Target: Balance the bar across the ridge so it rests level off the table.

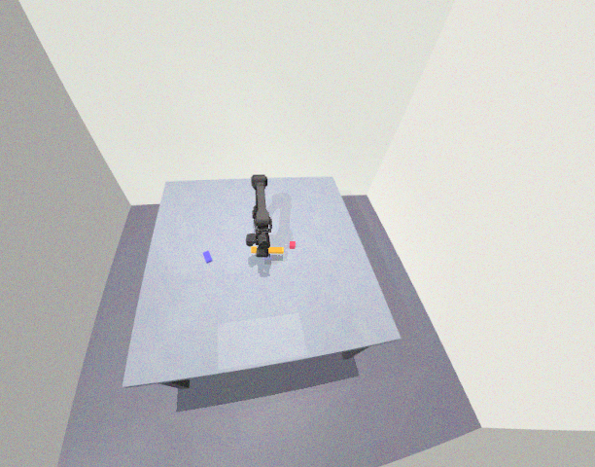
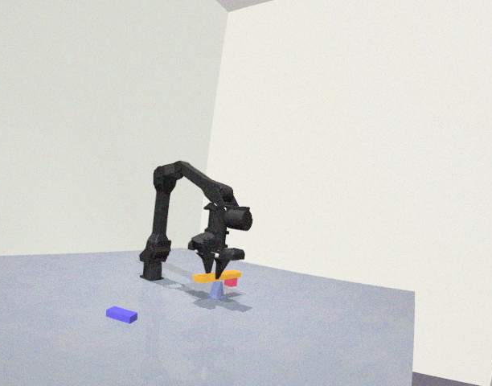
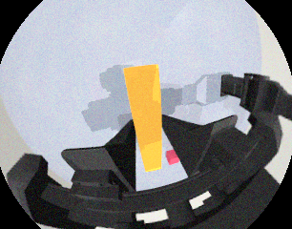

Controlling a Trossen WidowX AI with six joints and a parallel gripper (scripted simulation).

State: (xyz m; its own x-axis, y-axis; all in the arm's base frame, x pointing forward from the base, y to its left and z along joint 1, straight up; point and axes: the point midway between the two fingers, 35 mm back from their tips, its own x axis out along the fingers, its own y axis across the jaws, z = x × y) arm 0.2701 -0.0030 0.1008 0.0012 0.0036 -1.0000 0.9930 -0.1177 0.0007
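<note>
Now: gripper tip 30 mm to the right of the yellow bar. From my gripper tip the other things lie so: purple block (310 mm to the right, 60 mm below, 20 mm behind); small red cube (190 mm to the left, 50 mm below, 50 mm behind).
</note>
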